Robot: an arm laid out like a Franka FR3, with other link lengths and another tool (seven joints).
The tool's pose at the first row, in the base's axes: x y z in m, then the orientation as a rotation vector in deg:
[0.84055, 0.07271, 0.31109, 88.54, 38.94, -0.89]
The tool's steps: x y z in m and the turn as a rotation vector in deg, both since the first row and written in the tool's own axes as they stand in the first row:
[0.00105, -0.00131, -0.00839, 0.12, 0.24, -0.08]
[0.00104, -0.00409, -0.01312, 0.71, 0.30, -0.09]
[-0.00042, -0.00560, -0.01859, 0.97, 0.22, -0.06]
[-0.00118, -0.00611, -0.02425, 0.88, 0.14, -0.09]
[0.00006, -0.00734, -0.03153, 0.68, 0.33, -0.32]
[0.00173, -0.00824, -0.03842, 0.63, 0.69, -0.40]
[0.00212, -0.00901, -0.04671, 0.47, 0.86, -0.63]
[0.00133, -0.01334, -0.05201, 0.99, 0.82, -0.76]
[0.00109, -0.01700, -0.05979, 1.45, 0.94, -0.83]
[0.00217, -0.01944, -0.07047, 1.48, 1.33, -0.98]
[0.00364, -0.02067, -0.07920, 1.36, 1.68, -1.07]
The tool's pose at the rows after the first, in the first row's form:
[0.83758, 0.08071, 0.31046, 88.65, 39.20, -0.81]
[0.83456, 0.08485, 0.30850, 89.22, 39.31, -0.97]
[0.83059, 0.08916, 0.30837, 89.47, 39.24, -1.10]
[0.82755, 0.09399, 0.30888, 89.37, 39.19, -1.15]
[0.82520, 0.10106, 0.30811, 89.12, 39.51, -1.11]
[0.82350, 0.10796, 0.30742, 89.08, 39.85, -0.87]
[0.82026, 0.11564, 0.30754, 88.86, 40.15, -0.86]
[0.81572, 0.11989, 0.30456, 89.31, 40.26, -1.17]
[0.81095, 0.12666, 0.30226, 89.74, 40.45, -1.28]
[0.80664, 0.13669, 0.30086, 89.76, 40.88, -1.11]
[0.80391, 0.14518, 0.30017, 89.64, 41.22, -0.86]

